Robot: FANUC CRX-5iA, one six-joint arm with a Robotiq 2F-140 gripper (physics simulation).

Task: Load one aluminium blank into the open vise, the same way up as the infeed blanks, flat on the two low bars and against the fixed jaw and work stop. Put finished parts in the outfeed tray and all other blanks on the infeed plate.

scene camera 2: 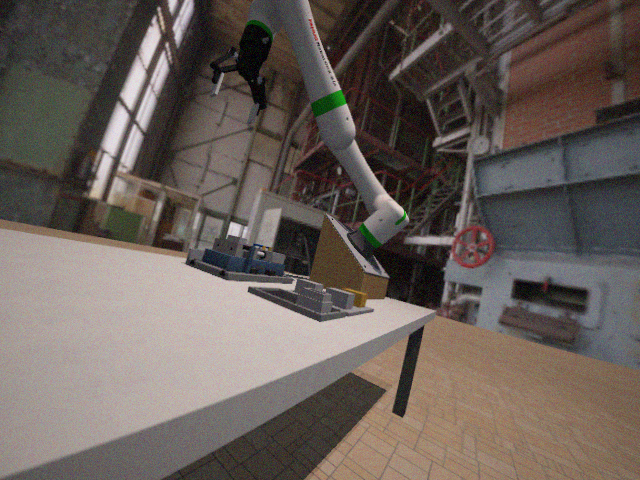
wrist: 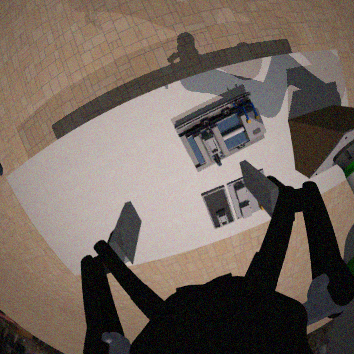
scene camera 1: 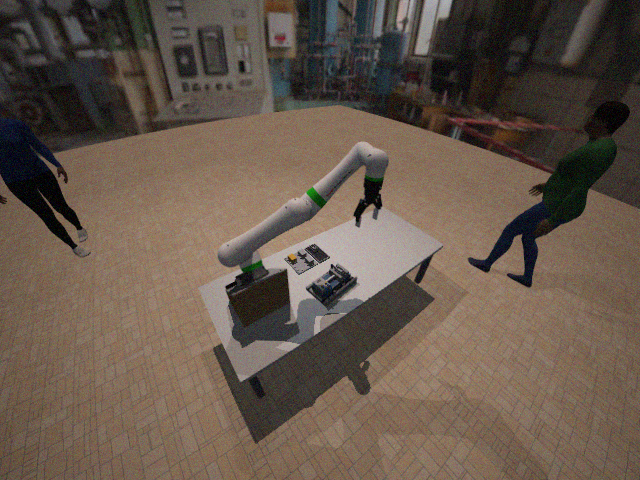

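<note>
My gripper is open and empty, high above the table's far part and well away from the vise. The vise has a blue body and grey jaws; whether a blank lies in it I cannot tell. The dark outfeed tray holds a grey part. The light infeed plate lies beside it and bears small grey pieces, one a grey block. My right finger partly hides the plate in the wrist view.
A yellow block stands on the infeed plate. The brown slanted arm pedestal stands at one end of the white table. Two people, one in blue and one in green, are near the table.
</note>
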